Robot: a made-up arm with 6 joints. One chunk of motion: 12 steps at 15 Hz.
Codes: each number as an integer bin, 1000 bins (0 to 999) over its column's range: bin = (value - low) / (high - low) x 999, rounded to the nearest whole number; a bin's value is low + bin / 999 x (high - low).
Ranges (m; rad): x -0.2..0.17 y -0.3..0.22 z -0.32..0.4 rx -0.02..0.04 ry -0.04..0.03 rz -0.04..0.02
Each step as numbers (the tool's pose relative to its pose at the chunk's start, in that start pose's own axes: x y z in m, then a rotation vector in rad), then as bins.
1 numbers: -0.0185 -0.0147 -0.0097 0.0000 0.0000 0.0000
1 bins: 490 548 431 333 571 666
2 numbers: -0.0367 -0.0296 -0.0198 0.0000 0.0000 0.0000
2 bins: 441 519 417 333 571 666
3 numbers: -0.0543 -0.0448 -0.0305 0.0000 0.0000 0.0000
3 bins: 393 490 402 333 571 666
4 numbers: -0.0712 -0.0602 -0.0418 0.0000 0.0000 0.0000
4 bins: 348 461 386 333 571 666
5 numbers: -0.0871 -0.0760 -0.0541 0.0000 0.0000 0.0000
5 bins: 305 430 369 333 571 666
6 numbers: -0.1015 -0.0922 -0.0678 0.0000 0.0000 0.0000
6 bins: 266 399 350 333 571 666
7 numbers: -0.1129 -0.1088 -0.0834 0.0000 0.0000 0.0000
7 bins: 235 367 328 333 571 666
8 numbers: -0.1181 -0.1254 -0.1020 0.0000 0.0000 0.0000
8 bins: 221 335 302 333 571 666
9 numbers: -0.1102 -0.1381 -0.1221 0.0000 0.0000 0.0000
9 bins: 242 311 275 333 571 666
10 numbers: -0.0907 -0.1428 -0.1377 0.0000 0.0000 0.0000
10 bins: 295 302 253 333 571 666
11 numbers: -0.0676 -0.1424 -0.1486 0.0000 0.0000 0.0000
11 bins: 357 303 238 333 571 666
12 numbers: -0.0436 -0.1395 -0.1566 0.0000 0.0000 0.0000
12 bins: 422 308 227 333 571 666
